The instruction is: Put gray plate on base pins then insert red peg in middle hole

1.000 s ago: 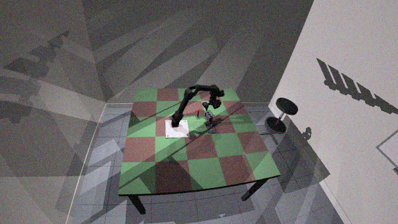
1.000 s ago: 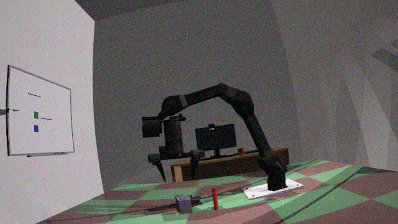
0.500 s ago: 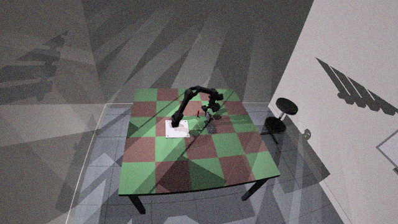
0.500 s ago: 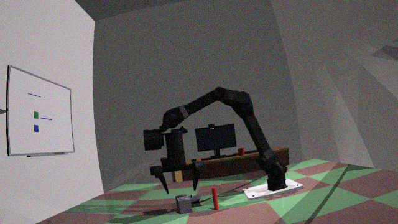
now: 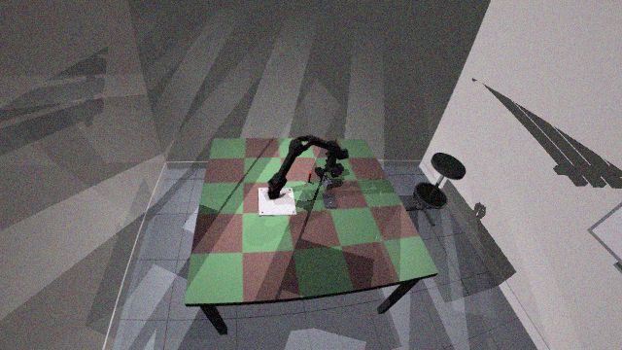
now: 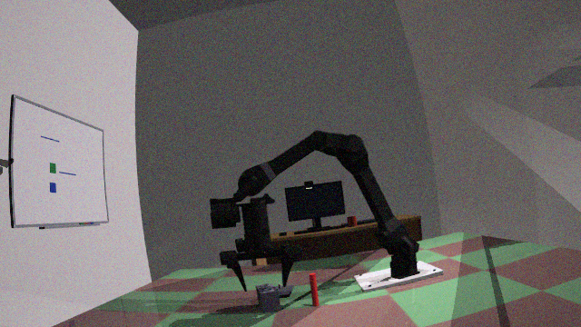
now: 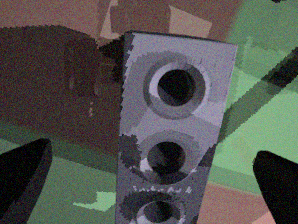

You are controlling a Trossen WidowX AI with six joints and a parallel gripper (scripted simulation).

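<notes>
The gray plate lies 10 mm below my gripper tip. Round my gripper tip: base: 40 mm behind, 150 mm to the right, 40 mm below; red peg: 110 mm behind, 50 mm to the left, 10 mm below.
</notes>
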